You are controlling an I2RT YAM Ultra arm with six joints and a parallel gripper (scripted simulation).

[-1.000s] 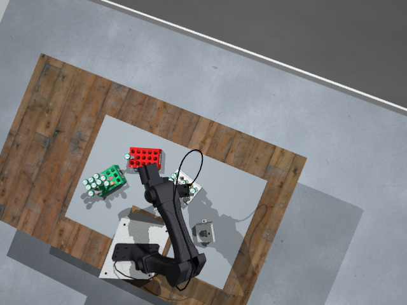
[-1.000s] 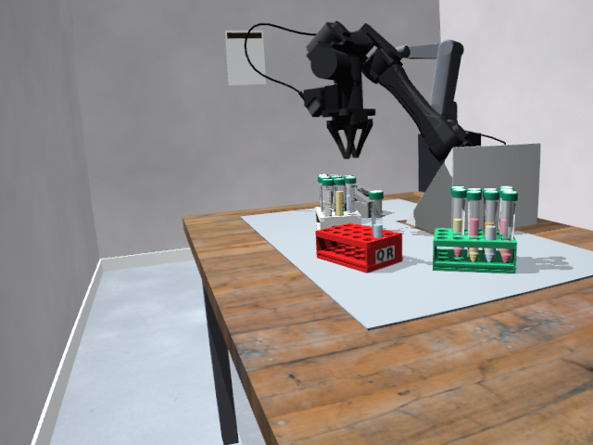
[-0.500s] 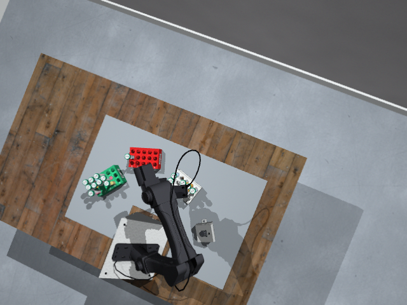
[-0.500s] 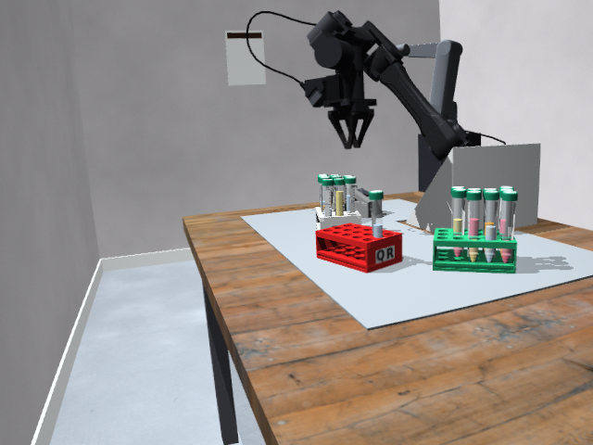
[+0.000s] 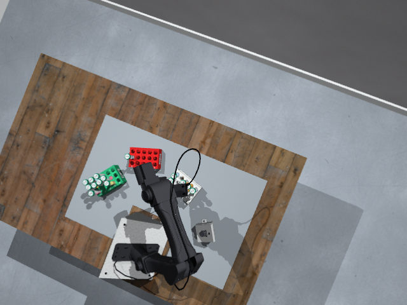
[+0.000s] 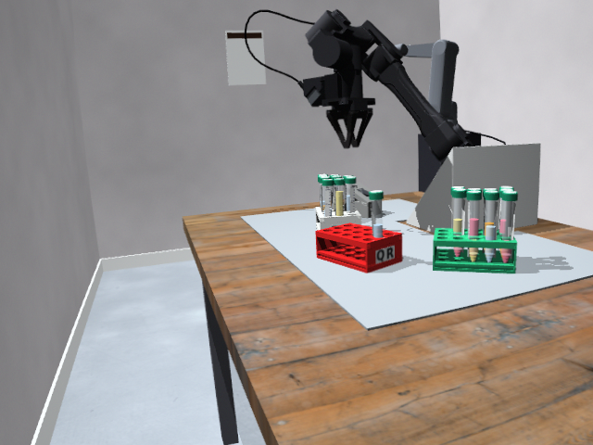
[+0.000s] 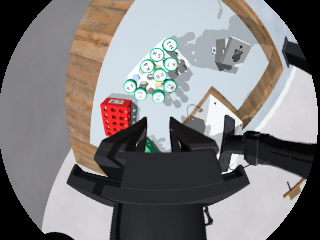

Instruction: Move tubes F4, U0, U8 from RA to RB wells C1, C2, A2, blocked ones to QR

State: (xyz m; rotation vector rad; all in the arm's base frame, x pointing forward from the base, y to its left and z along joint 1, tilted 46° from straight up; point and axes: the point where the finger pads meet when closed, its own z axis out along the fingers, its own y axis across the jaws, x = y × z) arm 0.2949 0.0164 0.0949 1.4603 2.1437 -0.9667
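The tube is 200 mm to the left of my hand, 130 mm below it and 70 mm ahead of it. The rest, counted from my hand: red rack QR (170 mm below, 160 mm to the left, 80 mm ahead); then tube with yellow filling (130 mm below, 40 mm ahead); then white rack RB (170 mm below, 40 mm to the right, 20 mm ahead).
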